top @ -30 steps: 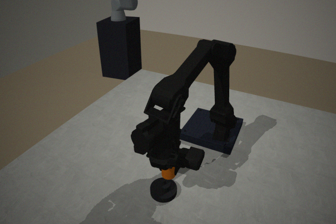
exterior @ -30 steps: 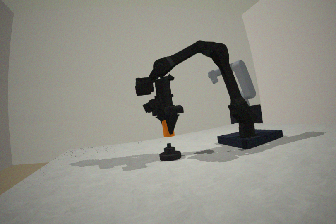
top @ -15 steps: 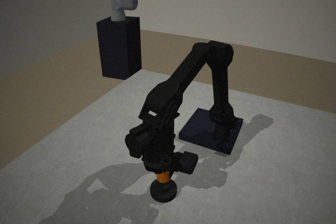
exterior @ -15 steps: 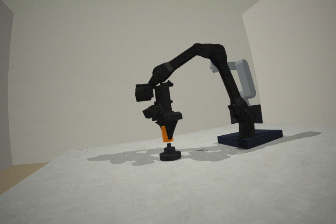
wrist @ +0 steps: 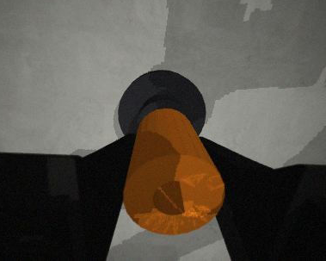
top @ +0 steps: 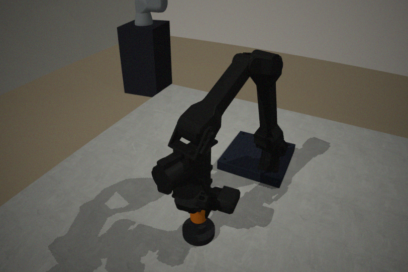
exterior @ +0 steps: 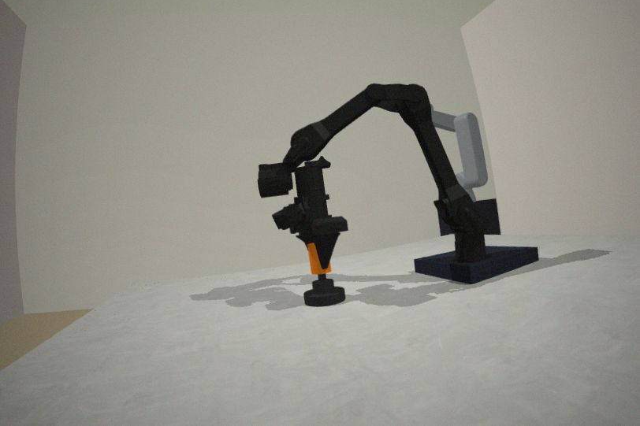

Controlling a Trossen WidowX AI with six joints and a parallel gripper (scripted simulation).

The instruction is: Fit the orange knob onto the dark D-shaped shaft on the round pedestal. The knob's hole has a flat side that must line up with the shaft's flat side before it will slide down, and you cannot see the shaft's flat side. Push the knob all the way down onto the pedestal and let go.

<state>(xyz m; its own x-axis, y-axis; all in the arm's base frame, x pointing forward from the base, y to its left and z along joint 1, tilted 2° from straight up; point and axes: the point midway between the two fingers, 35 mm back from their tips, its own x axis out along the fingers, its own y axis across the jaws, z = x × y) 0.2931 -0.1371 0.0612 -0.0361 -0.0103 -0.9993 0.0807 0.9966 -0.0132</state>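
The orange knob is 20 mm above my gripper tip. The rest, counted from my gripper tip: dark round pedestal 40 mm below.
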